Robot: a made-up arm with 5 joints. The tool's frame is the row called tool. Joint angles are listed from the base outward.
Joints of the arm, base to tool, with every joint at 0 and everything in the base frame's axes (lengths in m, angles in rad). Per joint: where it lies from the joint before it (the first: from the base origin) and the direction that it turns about. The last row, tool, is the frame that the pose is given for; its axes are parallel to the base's.
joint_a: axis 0 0 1 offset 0.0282 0.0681 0.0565
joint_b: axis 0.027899 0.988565 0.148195 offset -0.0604 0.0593 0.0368
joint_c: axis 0 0 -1 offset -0.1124 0.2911 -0.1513
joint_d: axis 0 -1 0 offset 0.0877 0.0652 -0.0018
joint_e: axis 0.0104 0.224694 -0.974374 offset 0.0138 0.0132 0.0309
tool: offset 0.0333 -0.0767 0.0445
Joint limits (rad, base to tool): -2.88..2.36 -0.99..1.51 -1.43..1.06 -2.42..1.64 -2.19..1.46
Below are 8 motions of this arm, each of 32 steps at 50 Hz.
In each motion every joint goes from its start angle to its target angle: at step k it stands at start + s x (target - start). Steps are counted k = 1, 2, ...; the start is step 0. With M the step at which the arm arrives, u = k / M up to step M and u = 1 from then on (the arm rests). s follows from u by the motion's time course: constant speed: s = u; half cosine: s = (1 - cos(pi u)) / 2; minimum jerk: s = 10 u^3 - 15 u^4 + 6 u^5.
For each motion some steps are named. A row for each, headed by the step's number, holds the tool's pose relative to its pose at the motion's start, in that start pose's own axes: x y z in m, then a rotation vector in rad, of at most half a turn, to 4 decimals.
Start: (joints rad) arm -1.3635 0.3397 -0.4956 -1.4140 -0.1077
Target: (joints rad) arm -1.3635 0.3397 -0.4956 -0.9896 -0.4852
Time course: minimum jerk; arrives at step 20
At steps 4, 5, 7, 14, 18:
4: -0.0004 0.0009 0.0016 -0.0031 -0.0293 0.0213
5: -0.0008 0.0017 0.0028 -0.0058 -0.0524 0.0381
7: -0.0022 0.0040 0.0065 -0.0157 -0.1187 0.0865
14: -0.0132 0.0167 0.0236 -0.0947 -0.4157 0.3060
18: -0.0173 0.0205 0.0278 -0.1241 -0.4898 0.3614

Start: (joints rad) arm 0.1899 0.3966 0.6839 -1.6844 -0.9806
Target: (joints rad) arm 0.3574 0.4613 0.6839 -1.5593 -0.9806
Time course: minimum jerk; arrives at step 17
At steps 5, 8, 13, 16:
5: -0.0062 -0.0062 -0.0036 -0.0305 0.0110 -0.0103
8: -0.0181 -0.0178 -0.0095 -0.0878 0.0316 -0.0286
13: -0.0379 -0.0363 -0.0173 -0.1812 0.0654 -0.0558
16: -0.0416 -0.0397 -0.0185 -0.1987 0.0717 -0.0605

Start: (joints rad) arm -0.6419 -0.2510 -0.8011 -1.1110 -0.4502
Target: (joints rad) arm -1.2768 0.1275 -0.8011 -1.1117 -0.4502
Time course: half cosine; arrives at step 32
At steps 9, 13, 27, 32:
9: 0.0117 -0.0362 0.0170 0.1223 0.0131 -0.0274
13: 0.0201 -0.0713 0.0320 0.2387 0.0190 -0.0500
27: 0.0297 -0.1982 0.0754 0.6374 -0.0098 -0.1048
32: 0.0290 -0.2116 0.0790 0.6773 -0.0170 -0.1085

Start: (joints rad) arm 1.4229 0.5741 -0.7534 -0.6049 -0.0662
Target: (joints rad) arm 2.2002 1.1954 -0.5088 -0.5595 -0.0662
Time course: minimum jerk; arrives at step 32
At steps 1, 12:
1: -0.0001 0.0001 -0.0001 0.0000 0.0002 0.0001
12: -0.0606 0.0425 -0.1006 -0.0377 0.2068 0.1204

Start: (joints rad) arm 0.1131 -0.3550 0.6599 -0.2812 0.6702
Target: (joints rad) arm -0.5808 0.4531 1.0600 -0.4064 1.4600
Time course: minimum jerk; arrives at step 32
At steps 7, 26, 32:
7: -0.0024 0.0037 -0.0013 -0.0368 0.0356 -0.1415
26: -0.0259 0.1241 0.0370 -0.4613 0.4385 -1.8619
32: -0.0235 0.1338 0.0411 -0.4897 0.4601 -1.9556

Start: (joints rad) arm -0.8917 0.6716 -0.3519 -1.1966 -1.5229
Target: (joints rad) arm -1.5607 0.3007 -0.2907 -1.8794 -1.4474
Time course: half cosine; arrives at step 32
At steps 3, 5, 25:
3: 0.0003 -0.0019 0.0082 0.0043 -0.0136 -0.0060
5: 0.0006 -0.0052 0.0225 0.0120 -0.0374 -0.0161
25: -0.0911 -0.0481 0.3196 0.2492 -0.5968 -0.1378

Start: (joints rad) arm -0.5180 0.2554 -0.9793 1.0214 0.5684
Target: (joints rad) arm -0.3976 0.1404 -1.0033 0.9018 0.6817
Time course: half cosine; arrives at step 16
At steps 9, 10, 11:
9: -0.0217 -0.0053 0.0059 -0.0175 0.0670 0.0301
10: -0.0250 -0.0062 0.0069 -0.0208 0.0769 0.0349
11: -0.0280 -0.0070 0.0079 -0.0241 0.0859 0.0392

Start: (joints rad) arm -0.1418 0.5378 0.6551 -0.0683 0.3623
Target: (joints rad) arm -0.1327 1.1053 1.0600 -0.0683 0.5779
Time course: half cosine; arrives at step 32
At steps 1, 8, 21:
1: -0.0001 -0.0003 0.0000 -0.0010 0.0009 -0.0014
8: -0.0054 -0.0158 0.0021 -0.0630 0.0509 -0.0849
21: -0.0281 -0.0731 0.0283 -0.3484 0.1901 -0.4316

